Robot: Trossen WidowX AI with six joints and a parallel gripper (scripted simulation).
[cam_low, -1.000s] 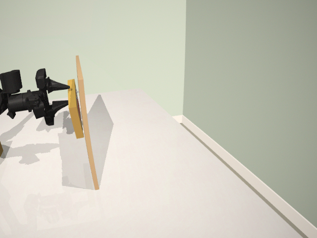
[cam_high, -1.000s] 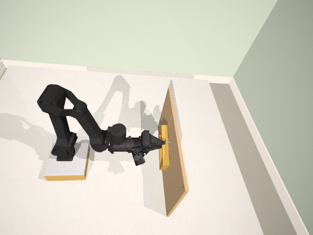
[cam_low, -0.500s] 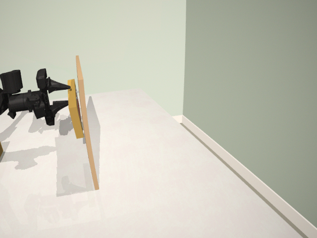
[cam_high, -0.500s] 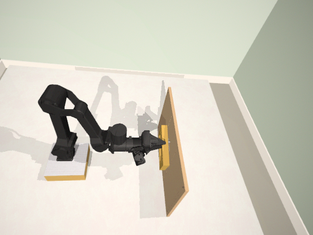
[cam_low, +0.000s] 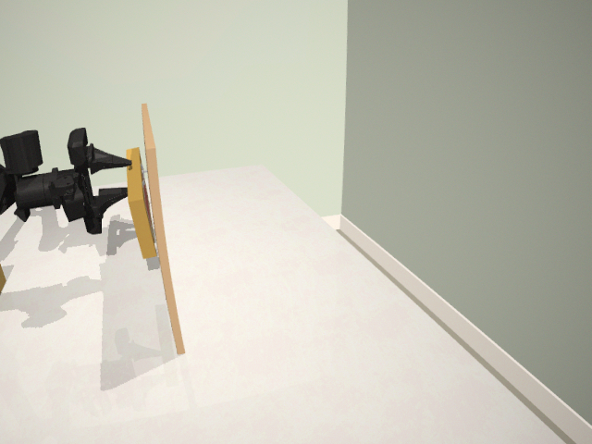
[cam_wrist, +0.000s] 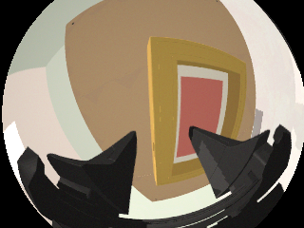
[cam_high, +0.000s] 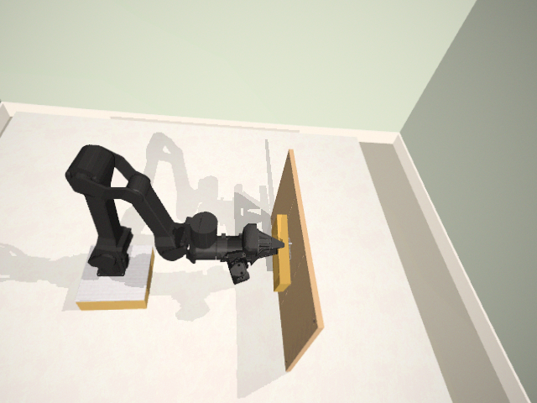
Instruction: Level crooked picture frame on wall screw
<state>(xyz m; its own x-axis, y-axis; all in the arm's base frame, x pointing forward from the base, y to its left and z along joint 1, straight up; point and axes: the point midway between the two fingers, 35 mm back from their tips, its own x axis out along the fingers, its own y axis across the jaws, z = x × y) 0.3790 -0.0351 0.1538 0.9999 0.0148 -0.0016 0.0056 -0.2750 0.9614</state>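
Now: the yellow picture frame 5 cm below my gripper tip, 1 cm to the left of it and 1 cm ahead of it. From my gripper tip the other things lie so: wall board: 6 cm below, 2 cm ahead, 1 cm to the left.
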